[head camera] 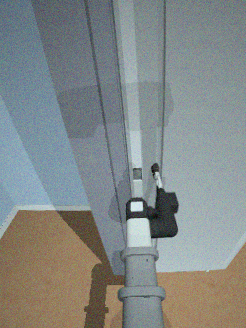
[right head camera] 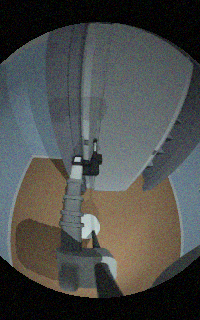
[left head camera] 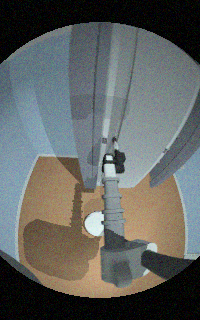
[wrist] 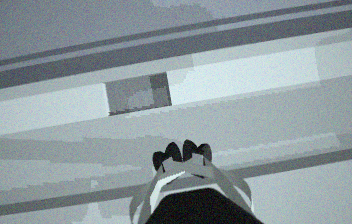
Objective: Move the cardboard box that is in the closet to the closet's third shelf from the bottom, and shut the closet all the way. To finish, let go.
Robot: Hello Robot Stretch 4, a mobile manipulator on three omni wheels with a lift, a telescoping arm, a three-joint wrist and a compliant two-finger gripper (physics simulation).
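Seen in the pictures: gripper, fingertip midpoint: (head camera: 154,167) (right head camera: 94,139) (left head camera: 113,138) (wrist: 181,153); robot's base, origin of the base link: (right head camera: 86,225) (left head camera: 97,222).
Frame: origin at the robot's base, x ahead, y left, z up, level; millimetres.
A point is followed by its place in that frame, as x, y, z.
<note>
The closet (head camera: 205,125) @(642, -264, 1285) (left head camera: 150,100) @(642, -275, 1472) (right head camera: 135,100) @(641, -317, 1461) is a tall grey unit with long upright panels and dark seams. A bright edge strip runs between its panels and has a small dark square recess (head camera: 137,173) @(707, -13, 1037) (left head camera: 104,141) @(707, -20, 1023) (wrist: 131,95) @(707, -12, 1029), which may be a handle. My gripper (head camera: 155,168) @(691, -90, 1079) (left head camera: 114,140) @(691, -90, 1079) (right head camera: 95,142) @(691, -90, 1079) (wrist: 181,153) @(691, -90, 1079) has its black fingertips drawn together with nothing seen between them. It is beside the recess, to its right in the head view and below it in the wrist view. Whether the tips touch the panel cannot be told. The cardboard box and the shelves' contents do not show.
Blue walls (head camera: 20,150) @(1404, 1096, 853) (left head camera: 47,115) @(1397, 884, 1037) stand left of the closet. Another grey panel (left head camera: 172,150) @(880, -1257, 839) (right head camera: 167,155) @(818, -1255, 838) stands at the right, with small protrusions along its edge. A round white object (left head camera: 94,223) @(0, 55, 187) (right head camera: 90,226) @(-6, -68, 187) is on the brown floor (left head camera: 150,220) @(-126, -1003, -28) (right head camera: 145,225) @(-152, -1069, -27) by my arm.
</note>
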